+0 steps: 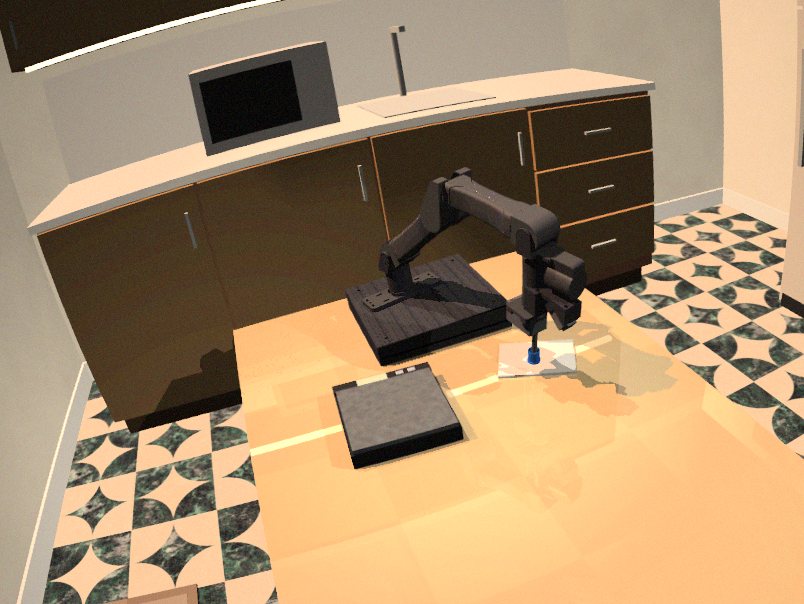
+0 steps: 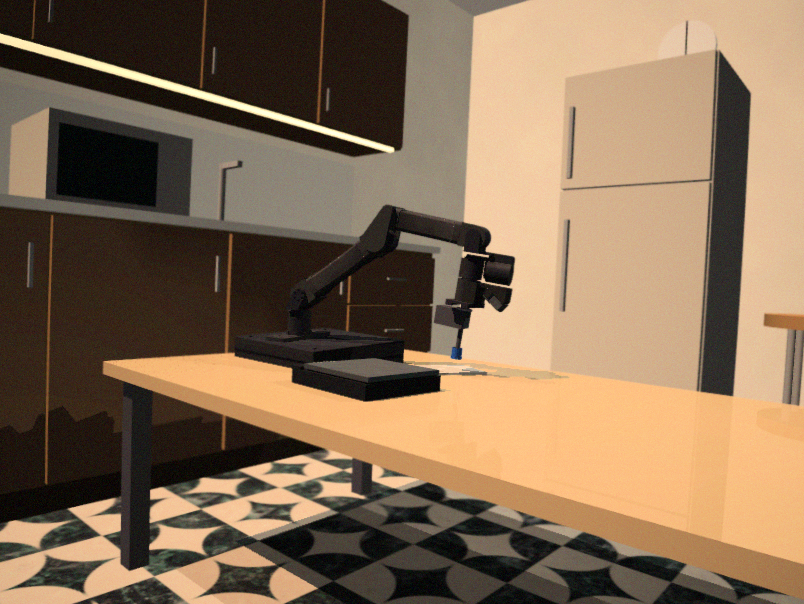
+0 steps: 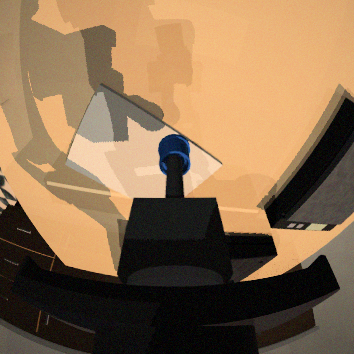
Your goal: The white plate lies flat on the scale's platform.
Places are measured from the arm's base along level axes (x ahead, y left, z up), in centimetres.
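Pixels of known places: hand, tool point: (image 1: 533, 360) (image 2: 455, 358) (image 3: 174, 148); arm's base, link origin: (image 1: 402, 292) (image 2: 299, 337).
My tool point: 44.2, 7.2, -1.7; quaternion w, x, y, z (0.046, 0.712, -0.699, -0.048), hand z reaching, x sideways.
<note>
For each thing: its middle in the pictures, then the offset to it from my tool point, as dx, dy, dz.
- white plate, body centre: (image 3: 137, 162) (image 1: 537, 358) (image 2: 446, 369) -4.7, +4.5, -3.9
- scale, body centre: (image 1: 393, 410) (image 3: 342, 184) (image 2: 365, 376) -6.7, -29.7, -2.0
The white plate (image 1: 558, 357) (image 2: 466, 369) (image 3: 116, 154) is a thin square sheet lying flat on the table, right of the arm's base. The blue suction cup (image 1: 533, 355) (image 2: 456, 352) (image 3: 174, 152) of my gripper points straight down over the plate's middle, close above it, and carries nothing. The scale (image 1: 396, 409) (image 2: 366, 373) (image 3: 323, 189) is a flat black box with a grey platform. It sits on the table well left of the plate, and its platform is bare.
The arm's dark base plate (image 1: 428, 304) (image 2: 317, 344) stands on the table behind the scale. The table's right edge (image 1: 656, 350) runs close to the plate. Kitchen cabinets, a microwave and a fridge (image 2: 636, 215) stand beyond the table.
</note>
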